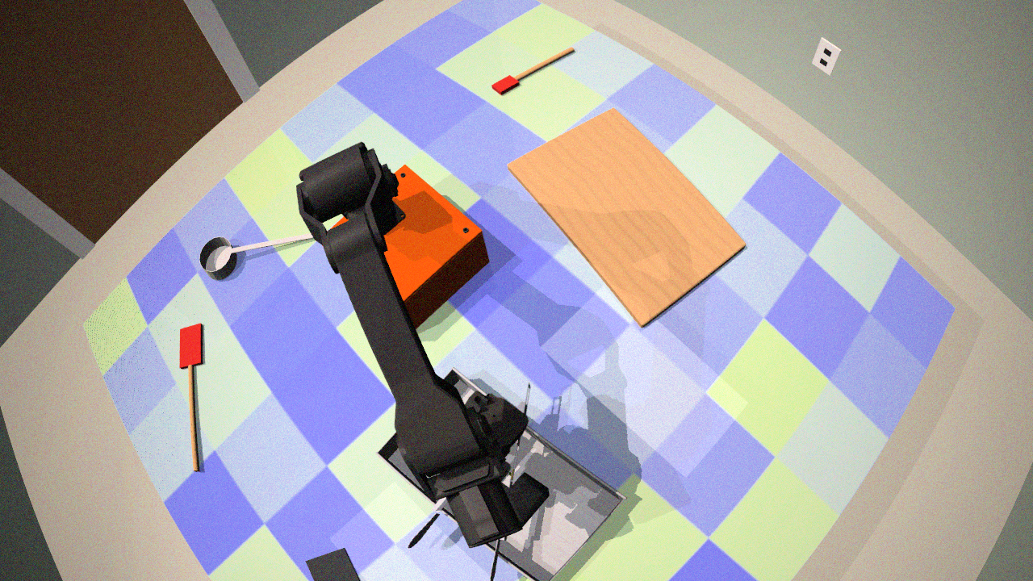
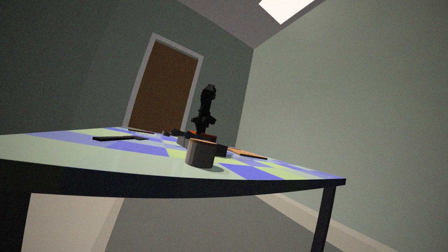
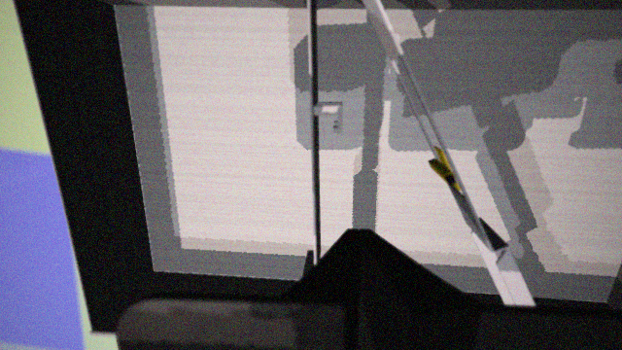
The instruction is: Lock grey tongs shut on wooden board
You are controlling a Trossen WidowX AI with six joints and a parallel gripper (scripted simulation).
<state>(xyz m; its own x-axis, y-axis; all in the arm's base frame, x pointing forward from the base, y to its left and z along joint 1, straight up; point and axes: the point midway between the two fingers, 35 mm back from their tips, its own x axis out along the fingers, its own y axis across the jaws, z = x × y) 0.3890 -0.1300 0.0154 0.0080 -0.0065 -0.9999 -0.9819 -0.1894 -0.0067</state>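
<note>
Now: gripper tip 20 mm short of the roasting tin, 10 mm to the right of it and 50 mm above it. From my gripper tip the other things lie so: wooden board (180 mm behind, 460 mm to the left, 70 mm below); then yellow lock piece (30 mm ahead, 30 mm to the left, 10 mm below); then flat dark object (70 mm ahead, 320 mm to the right, 80 mm below).
</note>
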